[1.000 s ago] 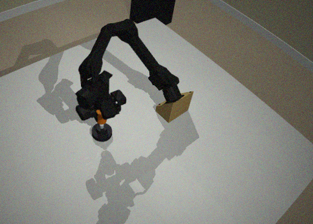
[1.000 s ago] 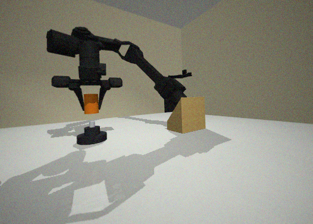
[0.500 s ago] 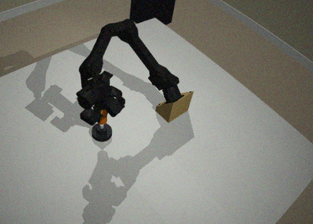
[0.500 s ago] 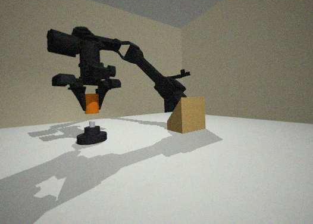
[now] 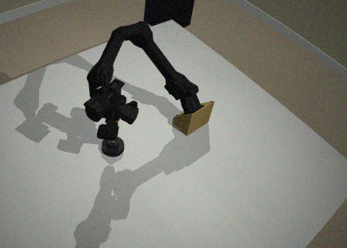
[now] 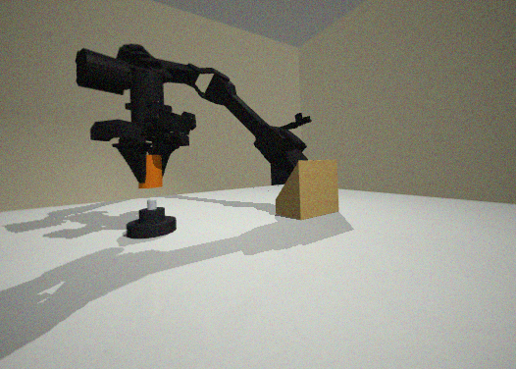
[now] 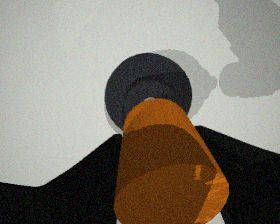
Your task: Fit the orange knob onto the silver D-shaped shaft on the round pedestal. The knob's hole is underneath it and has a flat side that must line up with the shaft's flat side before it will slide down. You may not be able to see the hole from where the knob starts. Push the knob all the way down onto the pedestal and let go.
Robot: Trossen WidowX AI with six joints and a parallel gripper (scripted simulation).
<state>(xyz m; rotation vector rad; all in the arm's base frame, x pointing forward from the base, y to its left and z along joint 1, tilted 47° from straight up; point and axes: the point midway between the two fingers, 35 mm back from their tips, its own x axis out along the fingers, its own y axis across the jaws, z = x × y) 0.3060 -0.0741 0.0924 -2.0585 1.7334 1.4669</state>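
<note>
The round black pedestal is 6 cm below my gripper tip. Also, from my gripper tip: orange knob (3 cm above).
</note>
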